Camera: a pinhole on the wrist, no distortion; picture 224 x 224 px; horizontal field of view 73.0 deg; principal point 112.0 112.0 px. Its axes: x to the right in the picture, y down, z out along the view. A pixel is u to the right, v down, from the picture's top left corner.
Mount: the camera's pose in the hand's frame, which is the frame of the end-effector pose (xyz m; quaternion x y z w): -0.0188 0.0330 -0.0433 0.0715 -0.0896 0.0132 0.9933
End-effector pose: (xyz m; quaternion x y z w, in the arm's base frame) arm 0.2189 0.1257 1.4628 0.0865 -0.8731 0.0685 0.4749
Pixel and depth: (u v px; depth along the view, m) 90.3 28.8 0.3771
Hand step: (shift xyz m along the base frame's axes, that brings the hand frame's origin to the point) -0.1144 -0.2681 -0.2550
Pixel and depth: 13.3 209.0 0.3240
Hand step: -0.1001 0.1562 -0.3945
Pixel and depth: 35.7 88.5 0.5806
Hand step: -0.1258 -0.1978 -0.5821
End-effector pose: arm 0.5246 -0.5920 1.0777 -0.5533 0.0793 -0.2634 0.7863
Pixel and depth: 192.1 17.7 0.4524
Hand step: 0.1919 0.1811 0.4559
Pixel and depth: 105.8 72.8 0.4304
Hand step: 0.0117 0.3150 0.2434
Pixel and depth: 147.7 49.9 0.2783
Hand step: 0.0551 0.1548 0.1928
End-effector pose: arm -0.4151 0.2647 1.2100 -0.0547 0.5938 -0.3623 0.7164
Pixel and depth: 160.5 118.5 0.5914
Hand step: 0.4985 -0.2552 0.1266
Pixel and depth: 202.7 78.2 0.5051
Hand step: 0.3731 -0.3928 0.0581
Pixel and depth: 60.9 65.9 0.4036
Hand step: 0.1996 -0.0892 0.3423
